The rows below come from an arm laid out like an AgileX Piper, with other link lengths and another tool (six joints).
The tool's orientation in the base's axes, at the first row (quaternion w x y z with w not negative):
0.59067, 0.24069, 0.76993, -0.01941
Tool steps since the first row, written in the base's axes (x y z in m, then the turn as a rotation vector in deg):
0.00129, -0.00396, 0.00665, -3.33, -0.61, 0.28
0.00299, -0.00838, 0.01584, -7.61, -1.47, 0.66
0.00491, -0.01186, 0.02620, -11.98, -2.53, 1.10
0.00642, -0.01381, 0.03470, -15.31, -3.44, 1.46
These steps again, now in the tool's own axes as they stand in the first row. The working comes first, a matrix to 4 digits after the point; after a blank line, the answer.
The tool's axes in the first row as the columns of a matrix, in the base's axes (used below as rounded here):
-0.1863, 0.3936, 0.9002
0.3477, 0.8834, -0.3142
-0.9189, 0.2545, -0.3015

-0.00773, -0.00130, 0.00040, 0.15, -1.78, -2.89
-0.01803, -0.00219, 0.00055, 0.30, -4.13, -6.59
-0.02911, -0.00188, 0.00025, 0.34, -6.67, -10.32
-0.03788, -0.00084, -0.00034, 0.31, -8.69, -13.14

